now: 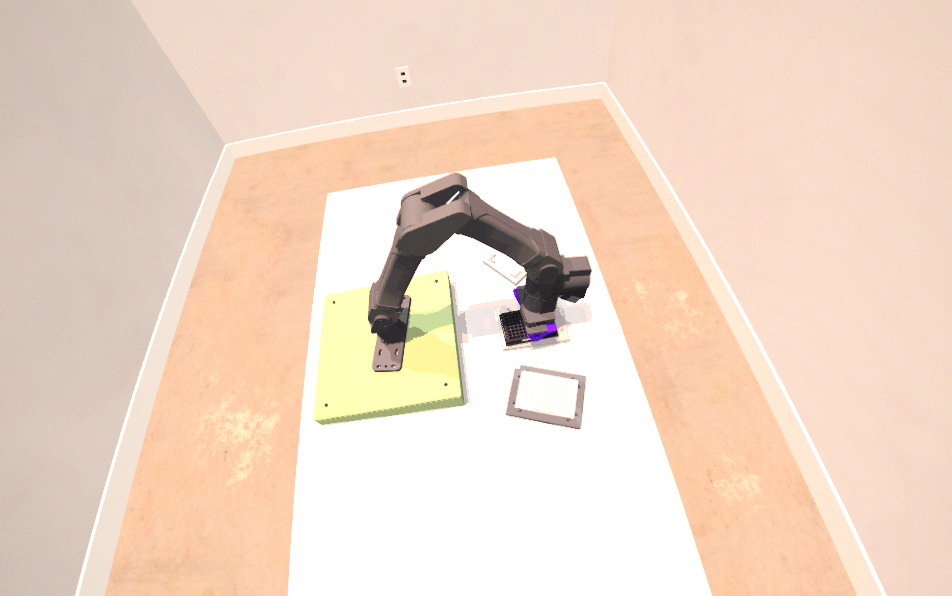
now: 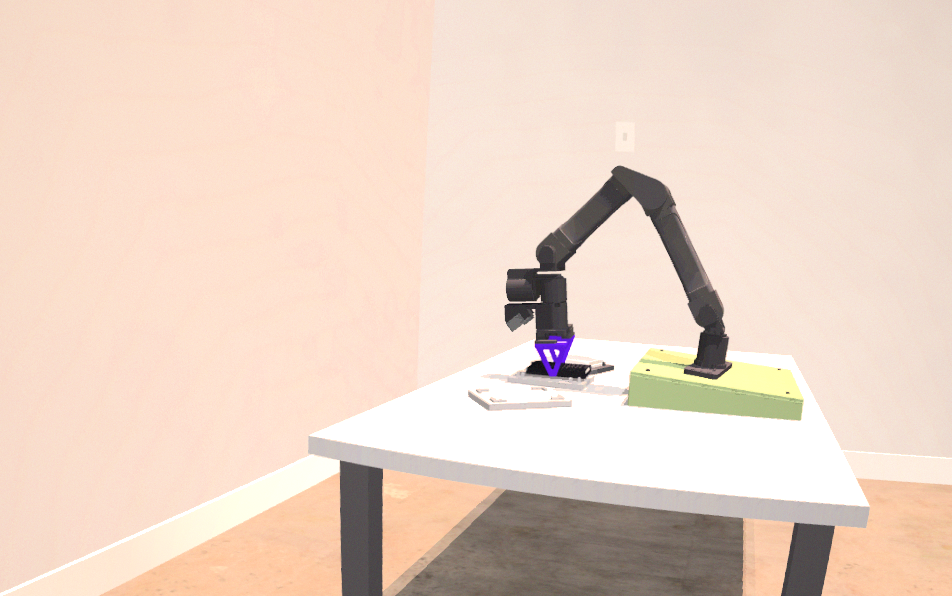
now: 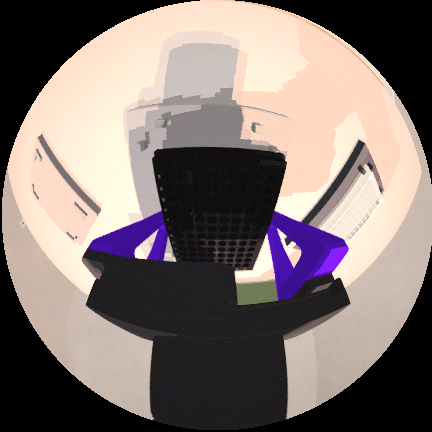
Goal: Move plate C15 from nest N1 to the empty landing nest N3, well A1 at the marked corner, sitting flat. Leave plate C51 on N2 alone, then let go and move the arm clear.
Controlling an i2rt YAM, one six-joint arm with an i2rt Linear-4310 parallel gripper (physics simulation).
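The black well plate, C15 by its place in the grip (image 1: 514,328) (image 2: 576,369) (image 3: 220,190), is over a light nest (image 1: 512,346) (image 2: 576,383) (image 3: 274,132), shifted toward the arm's base. Bare nest shows past its far end; whether its underside touches is hidden. My gripper (image 1: 530,319) (image 2: 553,374) (image 3: 217,214) is shut on this plate, one purple finger on each long side. Another light nest (image 1: 504,267) (image 2: 519,403) (image 3: 55,185) is empty. A white plate (image 1: 548,394) (image 3: 357,205) lies on the dark grey nest (image 1: 540,421) (image 2: 602,367). Nest labels and the A1 mark are unreadable.
The arm stands on a thick yellow-green base block (image 1: 351,336) (image 2: 716,403) (image 3: 257,294) on the white table (image 1: 491,505) (image 2: 597,456). The empty nest and the white plate's nest lie on opposite sides of the gripper.
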